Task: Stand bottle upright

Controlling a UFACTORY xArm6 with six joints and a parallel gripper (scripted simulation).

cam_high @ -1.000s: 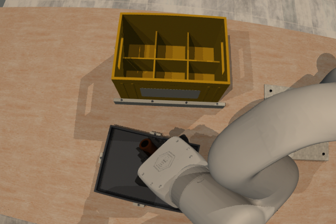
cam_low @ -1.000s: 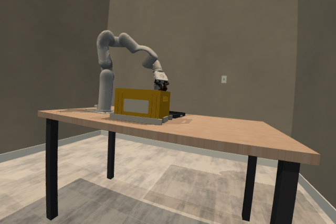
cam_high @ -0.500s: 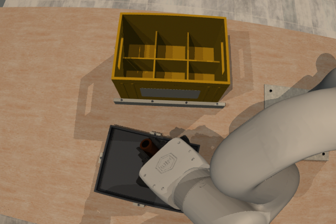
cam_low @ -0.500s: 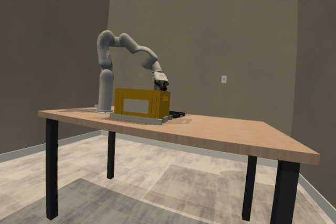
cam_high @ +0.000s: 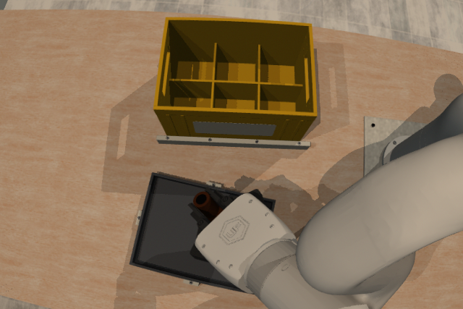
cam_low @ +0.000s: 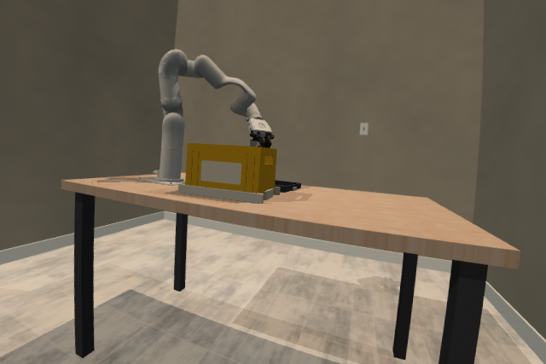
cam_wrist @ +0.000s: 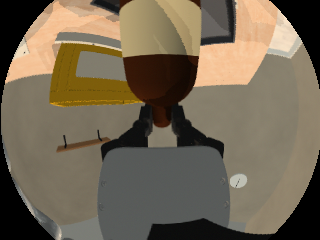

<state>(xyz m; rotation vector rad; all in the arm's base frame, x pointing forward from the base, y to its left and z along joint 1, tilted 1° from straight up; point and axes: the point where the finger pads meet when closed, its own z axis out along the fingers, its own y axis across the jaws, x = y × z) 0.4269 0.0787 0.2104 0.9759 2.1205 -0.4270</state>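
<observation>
Now: hand 50 mm above the brown bottle, 20 mm to the right of it and 20 mm past it. Round my hand: yellow crate: 250 mm to the right, 120 mm below, 60 mm behind; then dark tray: 190 mm below, 30 mm to the left, 20 mm ahead.
</observation>
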